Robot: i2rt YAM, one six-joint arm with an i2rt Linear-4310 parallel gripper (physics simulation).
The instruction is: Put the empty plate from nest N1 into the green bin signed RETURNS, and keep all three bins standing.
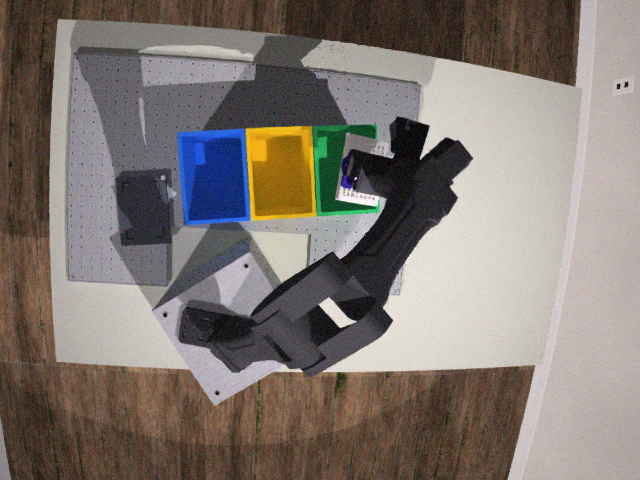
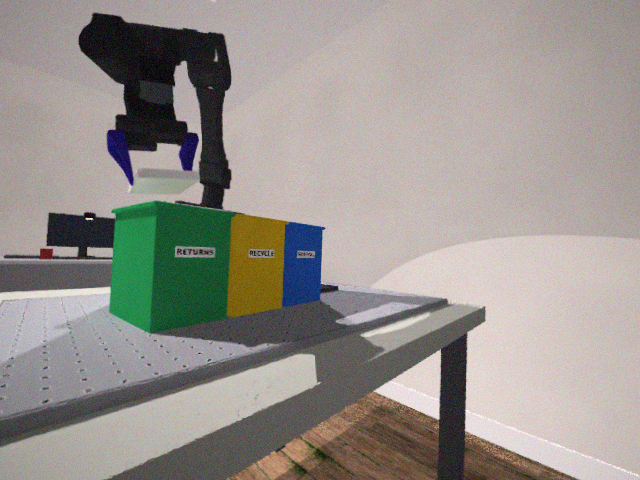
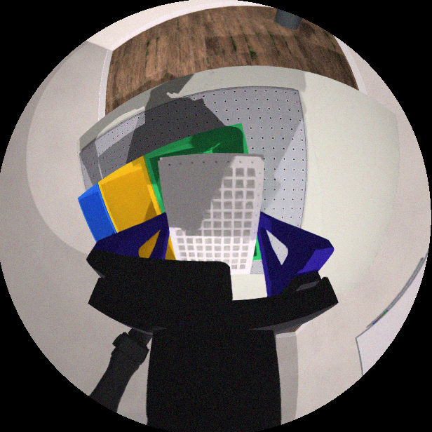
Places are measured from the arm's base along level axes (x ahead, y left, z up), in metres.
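Pixels of known places: gripper, between the fingertips: [image 1: 362, 166] [image 2: 162, 183].
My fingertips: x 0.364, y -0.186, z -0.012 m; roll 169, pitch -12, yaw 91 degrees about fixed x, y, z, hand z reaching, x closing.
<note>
Ahead of a thing's pixels: the offset from my fingertips to its top centre. Level surfaces: height alone.
The white plate @(0.007 m back, 0.000 m left, 0.019 m up) [image 1: 356, 195] [image 2: 165, 182] [image 3: 210, 200] with a grid of wells is held in my gripper [image 1: 347, 173] [image 2: 159, 176] [image 3: 212, 216], whose blue fingers are shut on its two sides. The plate hangs above the rim of the green bin @(0.010 m back, 0.019 m left, 0.043 m down) [image 1: 325, 180] [image 2: 191, 281] [image 3: 192, 142] signed RETURNS. Seen from above, it is turned slightly against the bin and reaches over the bin's right rim. The yellow bin @(0.043 m back, 0.147 m left, 0.043 m down) [image 1: 281, 175] [image 2: 257, 286] [image 3: 130, 195] and the blue bin @(0.077 m back, 0.275 m left, 0.043 m down) [image 1: 217, 175] [image 2: 302, 276] [image 3: 95, 210] stand upright in a row beside the green one.
A dark grey nest @(0.190 m back, 0.444 m left, 0.208 m down) [image 1: 144, 206] sits left of the blue bin; its label is unreadable. The bins stand on a perforated board @(0.223 m down) [image 1: 93, 155] [image 2: 77, 361] [image 3: 280, 115]. The arm's grey base block [image 1: 227, 279] is in front of the bins, and the arm reaches past their right side.
</note>
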